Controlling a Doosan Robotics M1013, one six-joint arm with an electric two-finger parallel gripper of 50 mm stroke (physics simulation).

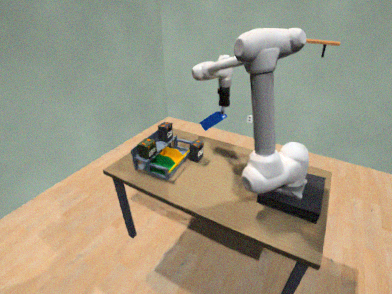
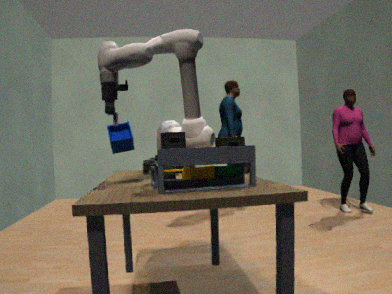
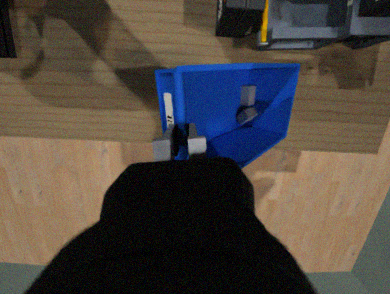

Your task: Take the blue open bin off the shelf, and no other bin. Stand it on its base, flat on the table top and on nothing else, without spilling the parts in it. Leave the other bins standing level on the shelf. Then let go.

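Where they show: gripper, fingertip midpoint: (image 1: pixel 222 114) (image 2: pixel 115 126) (image 3: pixel 183 134); arm's base, link origin: (image 1: pixel 288 185).
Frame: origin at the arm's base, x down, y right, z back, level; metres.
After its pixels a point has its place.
Note:
The blue bin (image 1: pixel 213 120) {x -0.186, y 0.196, z -0.622 m} (image 2: pixel 121 138) {x -0.150, y 0.238, z -0.615 m} (image 3: pixel 227 97) {x -0.127, y 0.224, z -0.643 m} hangs tilted in the air, high above the table near its edge and away from the shelf (image 1: pixel 159 175) {x 0.051, y -0.281, z -0.748 m} (image 2: pixel 205 155) {x -0.065, y -0.114, z -0.979 m}. Its far end slopes down. Two grey parts (image 3: pixel 248 95) {x -0.115, y 0.217, z -0.678 m} (image 3: pixel 246 114) {x -0.121, y 0.246, z -0.677 m} show inside it. My gripper (image 1: pixel 223 112) {x -0.212, y 0.267, z -0.585 m} (image 2: pixel 115 120) {x -0.212, y 0.267, z -0.585 m} (image 3: pixel 183 134) {x -0.212, y 0.267, z -0.585 m} is shut on the bin's wall at the labelled end. The yellow bin (image 1: pixel 172 153) {x 0.027, y -0.055, z -0.816 m} (image 2: pixel 197 173) {x 0.008, y -0.091, z -0.892 m} (image 3: pixel 265 22) and the green bin (image 1: pixel 162 163) {x 0.050, y -0.168, z -0.818 m} (image 2: pixel 229 170) {x 0.004, y -0.225, z -0.874 m} stand side by side on the shelf. The table top (image 1: pixel 220 200) {x 0.066, y -0.253, z -0.314 m} (image 2: pixel 190 202) {x 0.075, y -0.036, z -1.156 m} (image 3: pixel 75 90) {x 0.066, y 0.236, z -0.290 m} lies below.
Two dark boxes (image 1: pixel 165 131) {x -0.126, y -0.035, z -0.883 m} (image 1: pixel 147 148) {x -0.117, y -0.265, z -0.842 m} stand on the shelf's upper board. Another dark box (image 1: pixel 197 150) {x -0.034, y -0.005, z -0.631 m} (image 3: pixel 240 19) {x -0.028, y 0.080, z -0.668 m} stands on the table beside the shelf. The arm's black base block (image 1: pixel 312 200) {x -0.007, y -0.062, z 0.144 m} is at the table's other end. Two people (image 2: pixel 231 110) (image 2: pixel 351 125) stand in the background.

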